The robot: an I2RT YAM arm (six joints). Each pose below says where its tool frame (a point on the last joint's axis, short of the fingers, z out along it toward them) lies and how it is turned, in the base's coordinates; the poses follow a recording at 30 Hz.
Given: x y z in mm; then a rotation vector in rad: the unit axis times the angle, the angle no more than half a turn.
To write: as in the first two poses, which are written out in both.
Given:
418 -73 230 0.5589 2.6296 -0.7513
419 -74 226 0.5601 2.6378 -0.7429
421 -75 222 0.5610 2.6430 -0.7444
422 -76 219 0.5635 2.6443 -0.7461
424 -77 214 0.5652 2.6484 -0.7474
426 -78 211 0.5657 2.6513 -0.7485
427 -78 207 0.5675 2.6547 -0.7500
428 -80 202 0.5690 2.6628 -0.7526
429 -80 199 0.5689 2.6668 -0.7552
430 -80 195 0.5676 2.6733 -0.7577
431 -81 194 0.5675 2.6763 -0.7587
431 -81 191 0.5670 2.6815 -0.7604
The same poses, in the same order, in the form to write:
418 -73 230 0.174 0.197 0.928 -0.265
419 -74 226 0.171 0.197 0.929 -0.262
421 -75 222 0.169 0.197 0.930 -0.262
422 -76 219 0.168 0.198 0.929 -0.262
424 -77 214 0.165 0.198 0.930 -0.262
426 -78 211 0.164 0.198 0.930 -0.263
427 -78 207 0.162 0.199 0.930 -0.263
428 -80 202 0.158 0.199 0.931 -0.263
429 -80 199 0.155 0.199 0.931 -0.264
430 -80 195 0.152 0.198 0.932 -0.264
431 -81 194 0.151 0.198 0.932 -0.264
431 -81 191 0.148 0.197 0.932 -0.264

